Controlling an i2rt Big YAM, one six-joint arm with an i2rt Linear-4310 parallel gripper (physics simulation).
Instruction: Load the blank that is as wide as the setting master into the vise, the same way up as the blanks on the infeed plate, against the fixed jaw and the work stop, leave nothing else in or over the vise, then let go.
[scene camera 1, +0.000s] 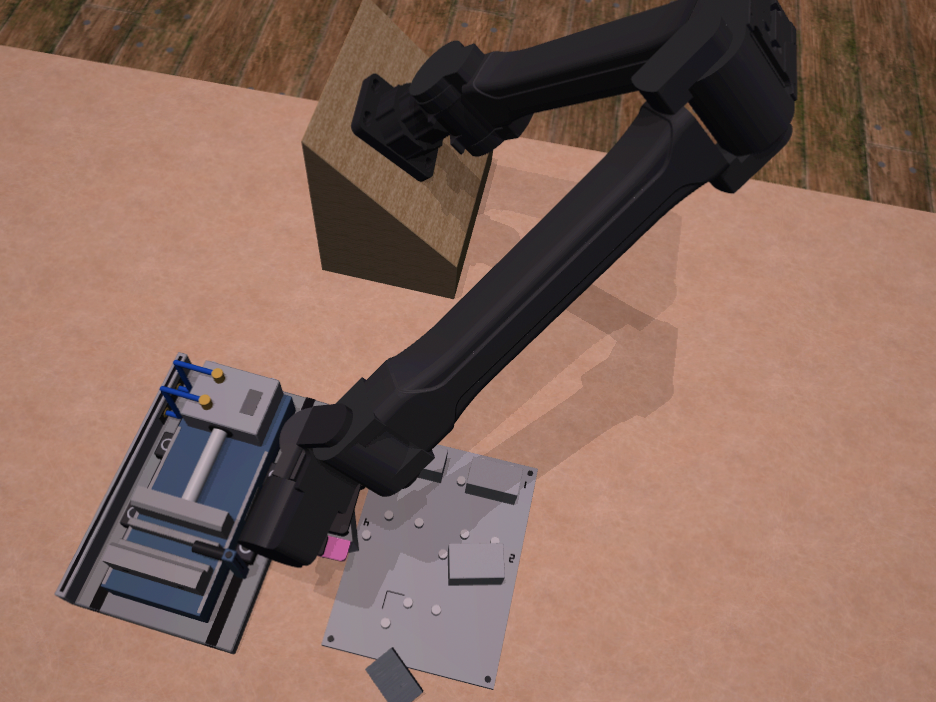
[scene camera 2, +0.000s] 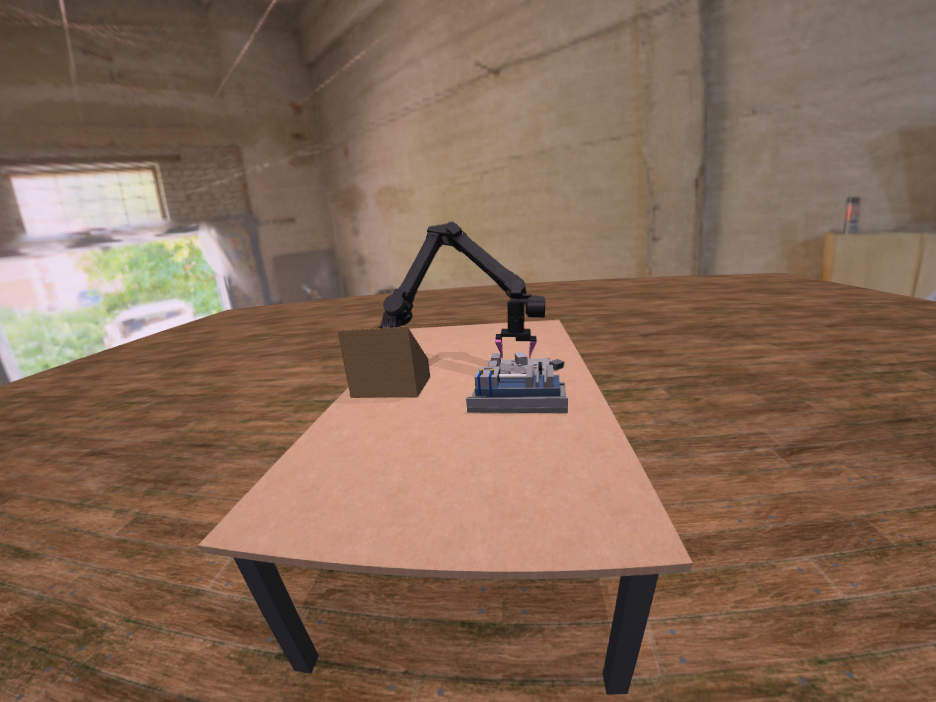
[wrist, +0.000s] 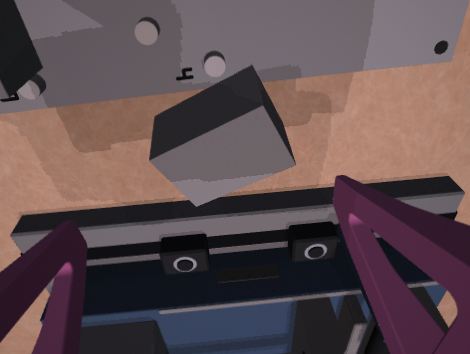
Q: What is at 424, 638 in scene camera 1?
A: An infeed plate.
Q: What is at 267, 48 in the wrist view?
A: An infeed plate.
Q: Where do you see the gripper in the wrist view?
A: At 208, 210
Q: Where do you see the gripper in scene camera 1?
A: At 339, 503
